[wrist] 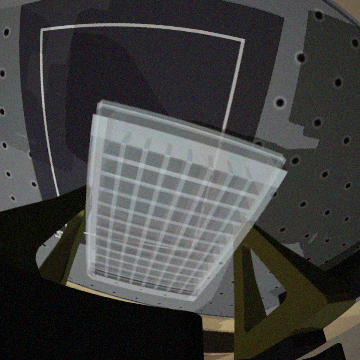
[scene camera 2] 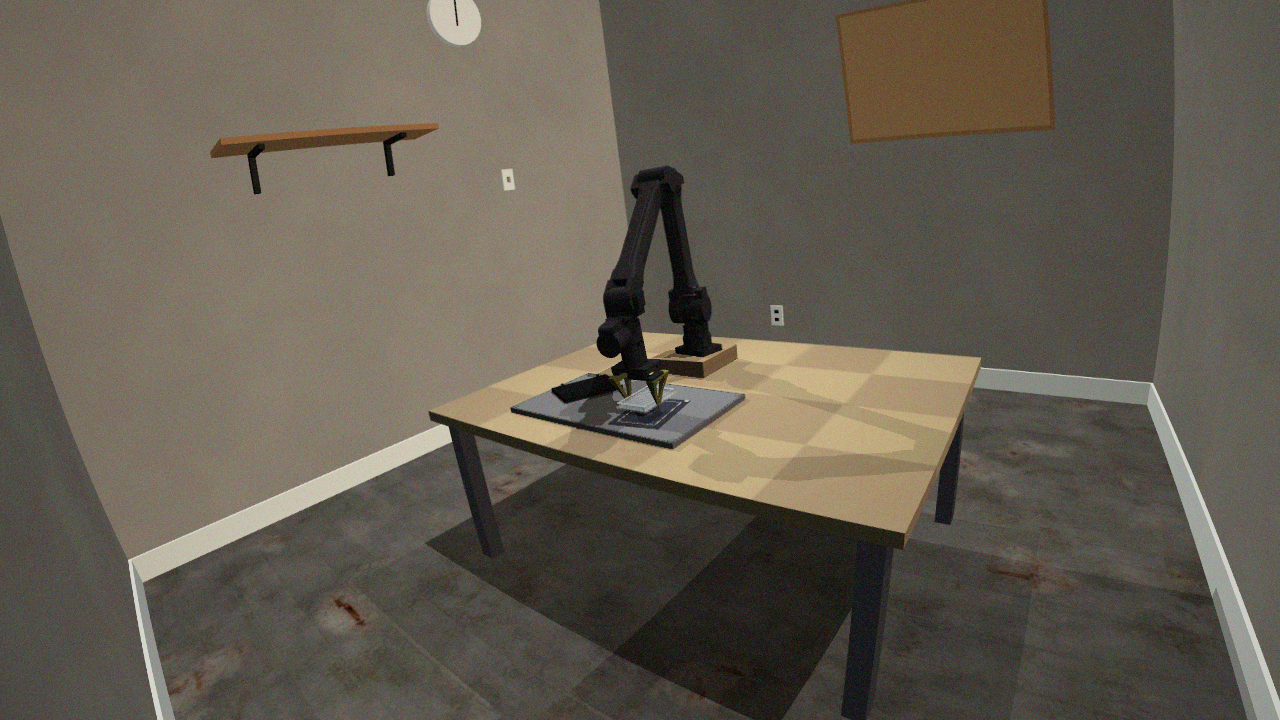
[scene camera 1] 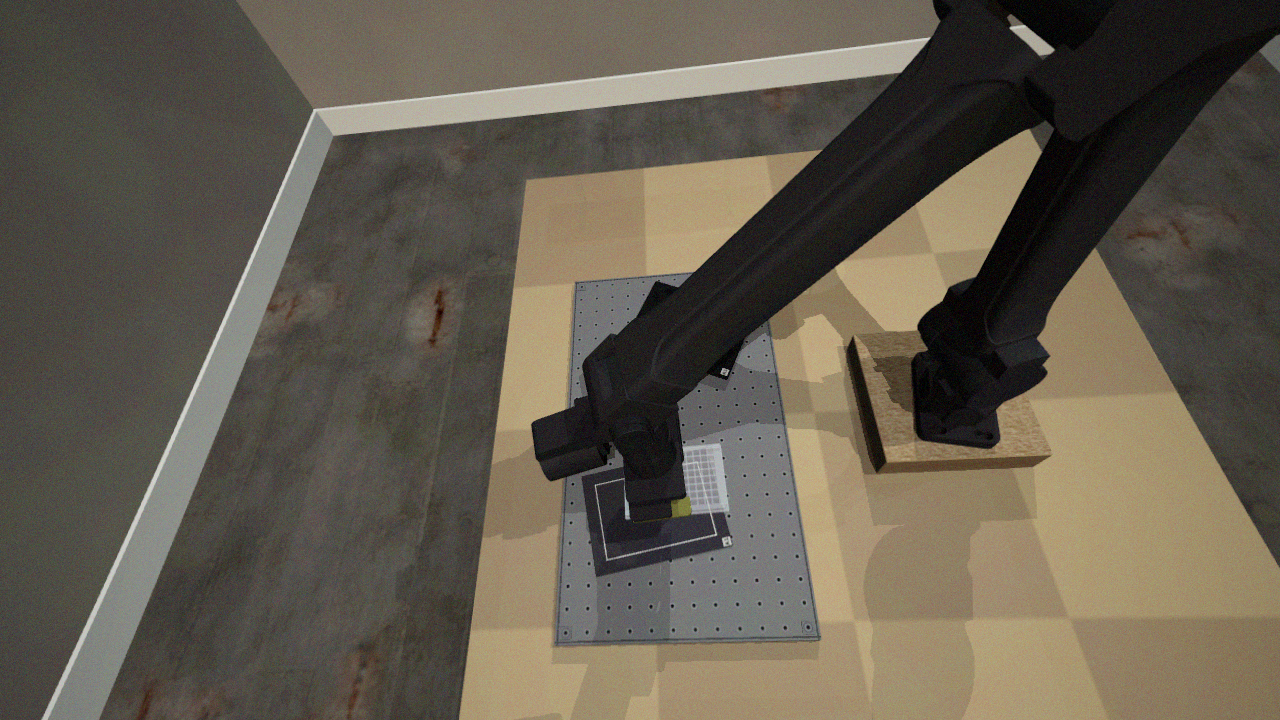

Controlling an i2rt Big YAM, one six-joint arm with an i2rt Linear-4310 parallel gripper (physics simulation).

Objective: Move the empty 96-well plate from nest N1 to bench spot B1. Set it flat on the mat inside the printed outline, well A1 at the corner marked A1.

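Where they show: gripper, fingertip midpoint: [wrist: 166,211] [scene camera 2: 643,402] [scene camera 1: 665,482]; arm's base at its link origin: [scene camera 2: 698,351] [scene camera 1: 950,400].
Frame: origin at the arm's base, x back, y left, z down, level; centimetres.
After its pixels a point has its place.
Note:
My gripper [scene camera 2: 640,386] {z 1.6, x -34.1, y 15.3 cm} [wrist: 166,211] {z 1.6, x -34.1, y 15.3 cm} is shut on the clear 96-well plate [scene camera 1: 705,477] {z 0.4, x -29.1, y 14.2 cm} [scene camera 2: 637,402] {z 0.5, x -36.5, y 16.0 cm} [wrist: 171,200] {z 0.4, x -35.9, y 15.8 cm}, with an olive finger on each long side. It holds the plate low over the dark mat [scene camera 1: 662,530] {z 2.7, x -33.6, y 21.0 cm} [wrist: 161,64] {z 2.7, x -40.5, y 19.1 cm}. The plate is turned a little against the white printed outline [scene camera 1: 657,545] {z 2.7, x -33.9, y 22.8 cm} [wrist: 143,26] {z 2.7, x -41.6, y 20.6 cm}, and one end reaches past the outline's edge over the grey board. The A1 label [scene camera 1: 726,540] {z 2.7, x -25.7, y 20.9 cm} sits at one corner of the mat. The black nest N1 [scene camera 1: 660,297] {z 1.7, x -39.5, y -13.3 cm} [scene camera 2: 582,387] {z 1.7, x -35.5, y -8.8 cm} lies at the board's other end, mostly hidden by the arm.
The mat and nest lie on a grey perforated board [scene camera 1: 760,573] {z 2.9, x -21.4, y 24.0 cm} [scene camera 2: 706,407] {z 2.9, x -25.9, y 27.7 cm} [wrist: 282,71] {z 2.9, x -43.2, y 14.3 cm} on a tan table [scene camera 1: 1029,555] {z 4.2, x 8.3, y 16.6 cm} [scene camera 2: 805,447] {z 4.2, x -28.7, y 57.3 cm}. The arm's base stands on a wooden block [scene camera 1: 895,447] {z -0.3, x -6.8, y 7.3 cm} [scene camera 2: 715,360] {z 1.2, x -1.7, y 8.1 cm} beside the board.

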